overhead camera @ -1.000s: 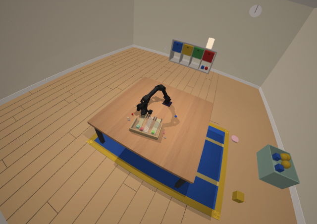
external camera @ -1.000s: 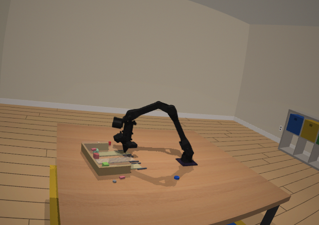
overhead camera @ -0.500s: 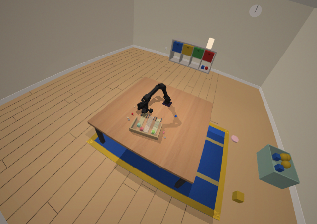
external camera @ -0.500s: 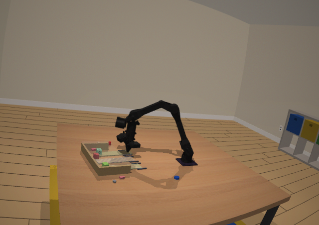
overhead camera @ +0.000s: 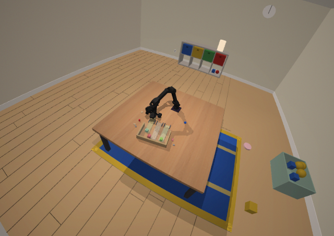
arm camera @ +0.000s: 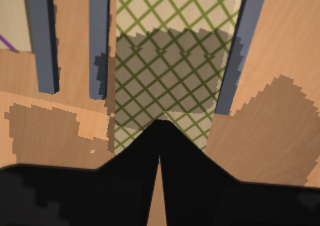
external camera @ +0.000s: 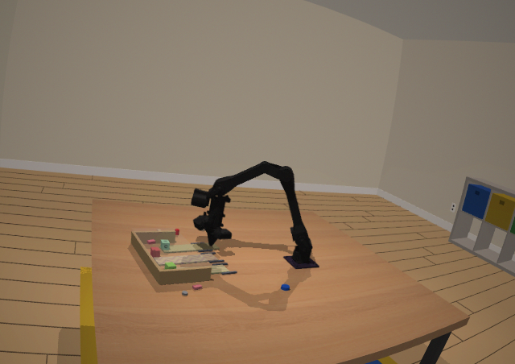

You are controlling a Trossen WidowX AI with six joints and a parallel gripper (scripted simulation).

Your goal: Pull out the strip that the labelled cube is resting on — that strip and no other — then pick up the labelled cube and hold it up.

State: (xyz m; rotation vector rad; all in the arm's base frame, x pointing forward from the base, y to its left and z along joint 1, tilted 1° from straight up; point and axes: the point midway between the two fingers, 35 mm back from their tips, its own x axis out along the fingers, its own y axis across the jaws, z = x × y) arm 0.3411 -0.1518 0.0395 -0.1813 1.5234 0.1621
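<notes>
My gripper tip is now 100 mm short of the lattice strip and 20 mm to the right of it. From my gripper tip the other things lie so: blue disc: 160 mm behind, 360 mm to the left; then red piece: 120 mm ahead, 120 mm to the right.
</notes>
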